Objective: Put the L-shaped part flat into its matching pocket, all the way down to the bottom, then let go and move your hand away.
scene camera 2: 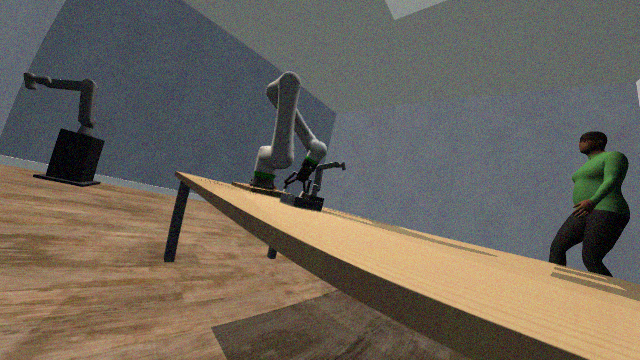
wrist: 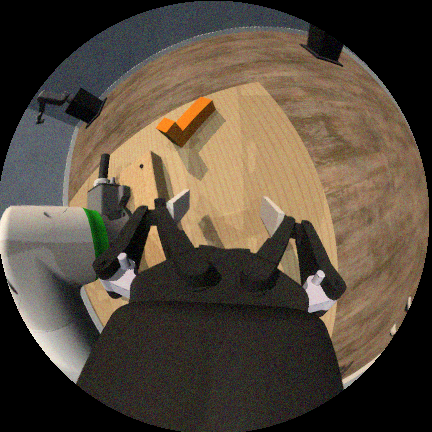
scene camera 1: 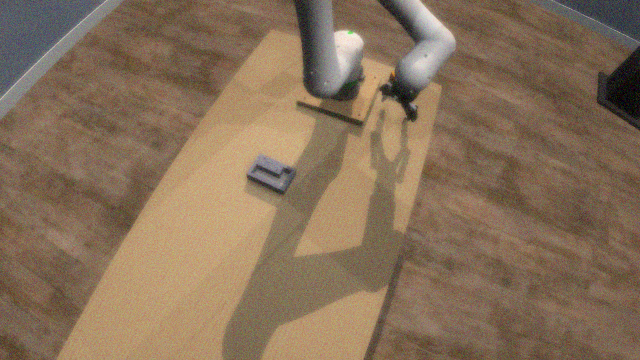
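Seen in the pictures: gripper, between the fingertips: (wrist: 225, 201) (scene camera 1: 394, 109); arm's base, origin of its link: (scene camera 2: 262, 187).
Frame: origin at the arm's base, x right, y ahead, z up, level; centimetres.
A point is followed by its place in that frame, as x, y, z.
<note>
The orange L-shaped part (wrist: 187, 120) {-18.0, -20.2, 0.0} lies on the table in the wrist view, beyond my fingers and a little to the left. In scene camera 1 a small orange patch shows beside my wrist, and the rest is hidden. The grey block with the pocket (scene camera 1: 269, 163) {1.5, 44.4, 0.6} (scene camera 2: 301, 201) {2.4, 51.5, -0.7} stands on the table, well away from my gripper; its pocket shows no orange in scene camera 1. My gripper (scene camera 1: 398, 102) {-22.6, -4.6, -1.5} (scene camera 2: 296, 184) (wrist: 225, 201) {-22.6, -4.6, -1.5} is open, its pads wide apart with nothing between them. It hangs above the table near the robot base.
The wooden base plate (scene camera 1: 364, 102) {-11.6, 1.7, 0.6} (wrist: 142, 180) {-9.0, -10.2, 0.6} with my arm's base is beside the gripper. The table (scene camera 1: 175, 225) {14.6, 79.1, -3.1} (scene camera 2: 400, 250) {10.9, 94.9, -3.0} (wrist: 270, 160) {-30.8, -10.7, -3.0} has an edge near the part. A person (scene camera 2: 600, 175) in green stands past the table. Another robot's black stand (scene camera 2: 75, 155) is on the floor.
</note>
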